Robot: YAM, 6 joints.
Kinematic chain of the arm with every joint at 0, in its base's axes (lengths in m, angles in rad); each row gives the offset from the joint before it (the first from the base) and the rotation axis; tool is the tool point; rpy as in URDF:
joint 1: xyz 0 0 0.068 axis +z
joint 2: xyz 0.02 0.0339 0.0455 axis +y
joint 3: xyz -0.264 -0.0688 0 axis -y
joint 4: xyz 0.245 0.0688 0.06 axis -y
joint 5: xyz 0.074 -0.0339 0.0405 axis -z
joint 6: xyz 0.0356 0 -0.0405 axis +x
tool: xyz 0 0 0 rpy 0 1.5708 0
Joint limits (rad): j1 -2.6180..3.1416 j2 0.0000..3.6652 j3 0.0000..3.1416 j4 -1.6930..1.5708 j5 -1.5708..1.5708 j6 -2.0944..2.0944
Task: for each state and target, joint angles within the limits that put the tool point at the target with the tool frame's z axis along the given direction. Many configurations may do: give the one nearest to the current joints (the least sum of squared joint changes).
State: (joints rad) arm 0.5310 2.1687 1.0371 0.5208 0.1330 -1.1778
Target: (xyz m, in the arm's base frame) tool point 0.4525 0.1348 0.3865 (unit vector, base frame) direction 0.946 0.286 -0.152
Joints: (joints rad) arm 0.2892 1.9404 1.8735 -0.0857 -0.0043 -1.1778
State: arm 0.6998 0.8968 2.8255 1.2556 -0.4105 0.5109
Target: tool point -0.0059 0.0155 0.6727 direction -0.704 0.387 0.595
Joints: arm 0.0894 1.3798 2.2829 1.5098 -0.4650 0.5109
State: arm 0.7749 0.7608 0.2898 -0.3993 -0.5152 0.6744
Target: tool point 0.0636 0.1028 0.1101 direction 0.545 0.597 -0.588
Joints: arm 1.0742 0.5213 0.0018 -0.1236 0.1960 0.6744
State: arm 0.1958 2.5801 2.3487 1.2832 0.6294 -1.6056
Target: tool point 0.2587 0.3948 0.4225 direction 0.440 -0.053 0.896
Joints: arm 1.0211 2.3119 2.1108 1.5686 0.4148 -1.6056
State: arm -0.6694 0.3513 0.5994 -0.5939 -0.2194 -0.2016
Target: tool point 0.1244 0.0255 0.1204 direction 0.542 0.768 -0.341
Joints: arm -0.0175 0.6761 0.0021 0.1009 -0.8906 -0.2016
